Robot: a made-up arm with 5 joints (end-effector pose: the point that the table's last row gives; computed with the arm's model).
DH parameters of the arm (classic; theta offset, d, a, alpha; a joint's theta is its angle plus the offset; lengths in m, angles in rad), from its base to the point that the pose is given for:
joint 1: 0 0.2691 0 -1.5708
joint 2: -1.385 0 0.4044 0
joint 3: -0.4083 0 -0.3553 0
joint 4: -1.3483 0 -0.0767 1.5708
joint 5: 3.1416 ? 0 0
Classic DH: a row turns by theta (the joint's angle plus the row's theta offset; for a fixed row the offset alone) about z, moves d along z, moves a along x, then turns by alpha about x.
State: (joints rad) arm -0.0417 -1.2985 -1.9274 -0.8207 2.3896
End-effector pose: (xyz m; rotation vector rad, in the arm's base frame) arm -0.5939 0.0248 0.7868 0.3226 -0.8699 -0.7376
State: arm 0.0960 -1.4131 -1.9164 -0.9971 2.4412
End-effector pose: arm -0.6391 -0.0615 0.6969 0.4659 -1.1074 -0.5311
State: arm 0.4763 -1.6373 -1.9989 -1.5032 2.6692
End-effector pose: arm -0.6153 -0.3174 0.4747 0.9125 -1.7772 0.0025
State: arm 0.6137 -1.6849 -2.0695 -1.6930 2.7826
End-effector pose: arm -0.5625 -0.3962 0.4139 1.0794 -2.0416 0.1303
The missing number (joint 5, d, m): 0.0979
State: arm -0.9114 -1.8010 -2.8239 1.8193 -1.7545
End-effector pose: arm -0.4878 0.6293 0.3210 0.3095 0.1388 0.4712
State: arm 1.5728 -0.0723 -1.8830 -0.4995 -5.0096
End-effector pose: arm -0.0007 0.3404 0.9979 -0.6815 -0.1027 -0.2835
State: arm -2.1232 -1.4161 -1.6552 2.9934 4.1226
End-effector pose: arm 0.1842 0.2988 0.6637 3.0748 0.0575 -0.0648
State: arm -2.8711 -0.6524 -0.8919 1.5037 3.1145
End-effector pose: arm -0.2382 -0.0661 0.6048 3.1014 0.4649 -0.0632
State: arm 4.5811 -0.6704 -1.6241 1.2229 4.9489
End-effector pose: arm -0.0186 -0.1408 0.9356 2.0357 -0.3787 0.0646
